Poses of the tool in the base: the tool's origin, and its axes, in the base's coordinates. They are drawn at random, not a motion.
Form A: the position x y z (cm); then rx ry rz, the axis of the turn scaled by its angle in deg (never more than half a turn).
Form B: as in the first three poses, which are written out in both.
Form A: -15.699, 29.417, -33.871, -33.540, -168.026, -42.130
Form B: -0.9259, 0.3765, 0.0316, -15.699; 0.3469, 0.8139, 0.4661, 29.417; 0.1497, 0.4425, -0.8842, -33.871; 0, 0, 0, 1
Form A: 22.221, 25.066, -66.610, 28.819, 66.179, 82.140
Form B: -0.2388, -0.4964, 0.8346, 22.221; 0.9211, 0.1563, 0.3566, 25.066; -0.3075, 0.8539, 0.4199, -66.610; 0, 0, 0, 1
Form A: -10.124, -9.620, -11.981, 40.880, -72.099, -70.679
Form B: -0.1378, 0.2848, -0.9486, -10.124; -0.9428, 0.2559, 0.2138, -9.620; 0.3036, 0.9238, 0.2332, -11.981; 0, 0, 0, 1
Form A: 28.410, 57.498, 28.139, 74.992, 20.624, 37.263
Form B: 0.7721, -0.2368, 0.5897, 28.410; 0.6255, 0.1190, -0.7711, 57.498; 0.1125, 0.9642, 0.2400, 28.139; 0, 0, 0, 1
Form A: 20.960, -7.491, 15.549, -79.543, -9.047, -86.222
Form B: 0.2050, 0.7252, 0.6573, 20.960; -0.5730, -0.4555, 0.6813, -7.491; 0.7935, -0.5163, 0.3221, 15.549; 0, 0, 0, 1
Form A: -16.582, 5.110, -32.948, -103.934, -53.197, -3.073
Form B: 0.6980, 0.6115, -0.3726, -16.582; 0.5645, -0.1499, 0.8117, 5.110; 0.4405, -0.7769, -0.4498, -32.948; 0, 0, 0, 1
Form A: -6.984, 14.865, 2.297, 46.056, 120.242, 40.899
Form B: -0.5098, 0.3046, 0.8045, -6.984; 0.7320, 0.6449, 0.2197, 14.865; -0.4519, 0.7009, -0.5518, 2.297; 0, 0, 0, 1
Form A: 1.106, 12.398, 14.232, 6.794, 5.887, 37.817
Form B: 0.7853, -0.6047, 0.1327, 1.106; 0.6164, 0.7836, -0.0771, 12.398; -0.0574, 0.1423, 0.9882, 14.232; 0, 0, 0, 1
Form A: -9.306, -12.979, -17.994, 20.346, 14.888, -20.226
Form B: 0.9065, 0.3795, 0.1852, -9.306; -0.2897, 0.8779, -0.3812, -12.979; -0.3073, 0.2919, 0.9057, -17.994; 0, 0, 0, 1
